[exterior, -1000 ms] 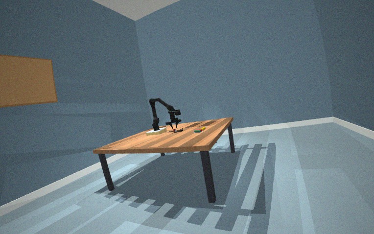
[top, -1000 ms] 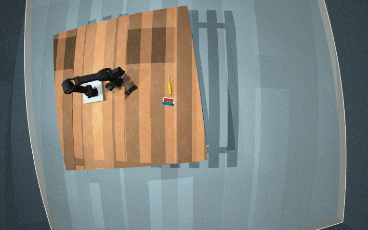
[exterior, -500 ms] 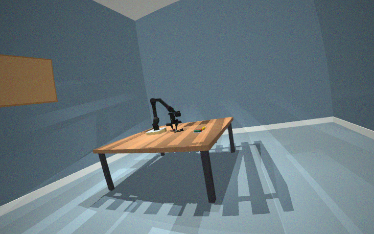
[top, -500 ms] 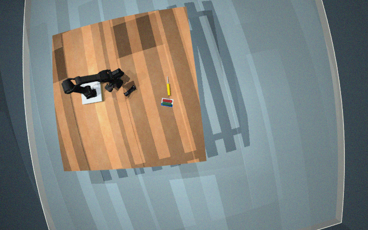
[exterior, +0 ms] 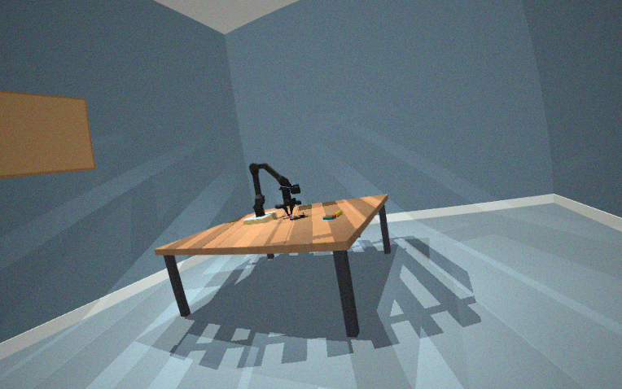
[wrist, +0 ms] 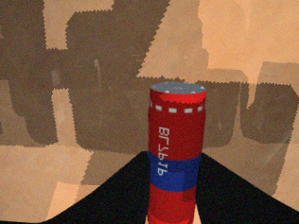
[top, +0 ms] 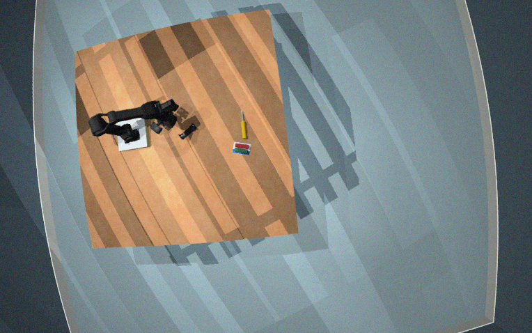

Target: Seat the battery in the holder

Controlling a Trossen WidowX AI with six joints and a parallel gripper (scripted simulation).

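Now: gripper tip 7 cm short of the grey plate, 10 cm to the left of it and 1 cm below it. The rest, counted from my gripper tip: grey coil spring 6 cm ahead, 11 cm to the right, 1 cm above; yellow-handled screwdriver 40 cm ahead, 12 cm to the right; battery 1 cm above.
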